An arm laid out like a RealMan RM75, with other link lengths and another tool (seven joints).
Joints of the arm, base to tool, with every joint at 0 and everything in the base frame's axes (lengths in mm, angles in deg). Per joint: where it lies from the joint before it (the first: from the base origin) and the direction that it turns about. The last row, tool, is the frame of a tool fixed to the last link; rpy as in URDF.
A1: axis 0 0 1 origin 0 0 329.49
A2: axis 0 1 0 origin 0 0 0
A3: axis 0 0 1 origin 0 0 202.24
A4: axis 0 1 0 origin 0 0 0
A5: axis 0 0 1 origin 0 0 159.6
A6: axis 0 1 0 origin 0 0 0
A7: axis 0 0 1 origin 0 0 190.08
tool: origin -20 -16 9 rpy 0 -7.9 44.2
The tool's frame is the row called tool.
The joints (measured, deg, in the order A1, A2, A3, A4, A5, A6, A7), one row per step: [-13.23 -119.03 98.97 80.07 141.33 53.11 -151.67]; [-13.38 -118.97 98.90 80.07 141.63 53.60 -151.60]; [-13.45 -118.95 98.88 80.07 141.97 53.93 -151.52]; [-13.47 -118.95 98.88 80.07 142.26 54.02 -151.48]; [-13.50 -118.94 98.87 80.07 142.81 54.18 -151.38]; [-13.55 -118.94 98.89 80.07 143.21 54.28 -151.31]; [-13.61 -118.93 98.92 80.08 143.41 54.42 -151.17]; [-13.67 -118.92 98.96 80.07 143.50 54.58 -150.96]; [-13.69 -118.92 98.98 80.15 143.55 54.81 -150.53]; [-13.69 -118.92 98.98 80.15 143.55 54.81 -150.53]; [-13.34 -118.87 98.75 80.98 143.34 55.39 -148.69]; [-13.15 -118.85 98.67 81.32 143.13 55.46 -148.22]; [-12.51 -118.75 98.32 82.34 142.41 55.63 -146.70]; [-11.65 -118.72 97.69 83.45 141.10 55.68 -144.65]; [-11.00 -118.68 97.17 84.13 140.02 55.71 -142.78]
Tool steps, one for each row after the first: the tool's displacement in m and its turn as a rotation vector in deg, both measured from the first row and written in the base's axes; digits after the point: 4 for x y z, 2 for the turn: [-0.0010 -0.0004 0.0005 -0.34 0.48 -0.05]; [-0.0020 -0.0008 0.0008 -0.58 0.93 -0.12]; [-0.0027 -0.0008 0.0012 -0.62 1.25 -0.20]; [-0.0042 -0.0007 0.0020 -0.70 1.87 -0.36]; [-0.0050 -0.0005 0.0024 -0.76 2.32 -0.52]; [-0.0053 -0.0005 0.0026 -0.91 2.62 -0.71]; [-0.0054 -0.0007 0.0025 -1.13 2.87 -0.91]; [-0.0054 -0.0010 0.0025 -1.42 3.15 -1.29]; [-0.0054 -0.0010 0.0025 -1.42 3.15 -1.29]; [-0.0041 -0.0011 0.0043 -1.88 3.72 -2.81]; [-0.0033 -0.0010 0.0049 -1.88 3.67 -3.20]; [-0.0013 -0.0007 0.0072 -1.76 3.51 -4.35]; [0.0017 -0.0003 0.0098 -1.45 2.89 -5.63]; [0.0032 -0.0002 0.0118 -1.31 2.56 -6.71]
